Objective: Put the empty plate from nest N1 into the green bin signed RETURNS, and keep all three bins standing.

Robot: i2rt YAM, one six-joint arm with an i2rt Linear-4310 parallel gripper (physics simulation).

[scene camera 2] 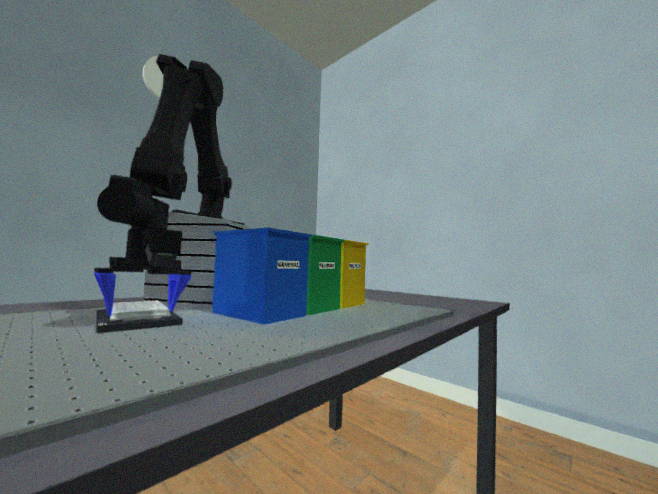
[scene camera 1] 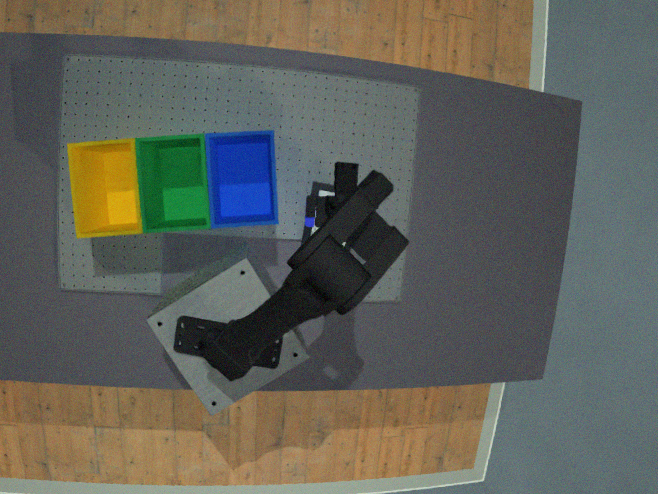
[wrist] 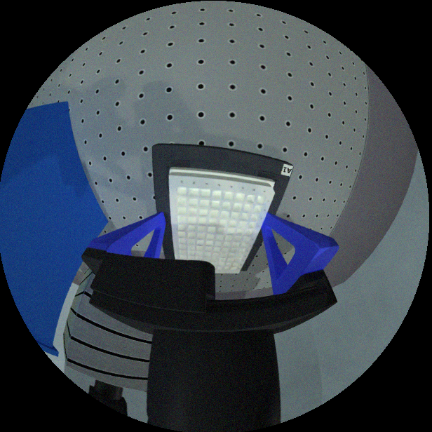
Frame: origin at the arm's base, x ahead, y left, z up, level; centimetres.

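Where they show: gripper, between the fingertips: [scene camera 2: 141, 313]; arm's base, origin of its link: [scene camera 2: 209, 220] [scene camera 1: 228, 341].
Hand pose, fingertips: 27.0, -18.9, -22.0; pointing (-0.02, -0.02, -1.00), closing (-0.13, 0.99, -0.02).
Observation:
Things, the pixels of their centre, and the offset from my fingertips, as dx, dy, dz.
- white plate, middle of its body: [scene camera 2: 138, 309] [scene camera 1: 332, 220] -2.0, -0.4, +0.4
- dark nest, middle of its body: [scene camera 2: 137, 316] [scene camera 1: 331, 219] -2.0, -0.4, -0.8
- green bin, middle of its body: [scene camera 1: 180, 183] [scene camera 2: 300, 272] +0.0, +34.4, +7.5
- blue bin, middle of its body: [scene camera 1: 243, 179] [scene camera 2: 260, 273] +3.2, +21.6, +7.5
- yellow bin, middle of its body: [scene camera 1: 118, 187] [scene camera 2: 330, 272] -3.2, +47.1, +7.5
The white plate [scene camera 1: 326, 193] [scene camera 2: 139, 307] [wrist: 220, 215], with a grid of wells, sits flat in a dark nest [scene camera 2: 139, 322] [wrist: 220, 154] marked A1 at one corner; no N1 sign is legible. My gripper [scene camera 2: 140, 313] [wrist: 212, 216] points down, open, with one blue finger on each side of the plate and the tips low by its edges. Whether the tips touch it I cannot tell. In scene camera 1 the arm hides much of both. The green bin [scene camera 1: 183, 159] [scene camera 2: 325, 287] stands upright between the other two; its sign is blurred.
The blue bin [scene camera 1: 241, 159] [scene camera 2: 287, 292] [wrist: 35, 200] stands upright between the nest and the green bin. The yellow bin [scene camera 1: 95, 186] [scene camera 2: 353, 287] stands upright at the far end of the row. The arm's grey block [scene camera 1: 228, 292] is near the table edge.

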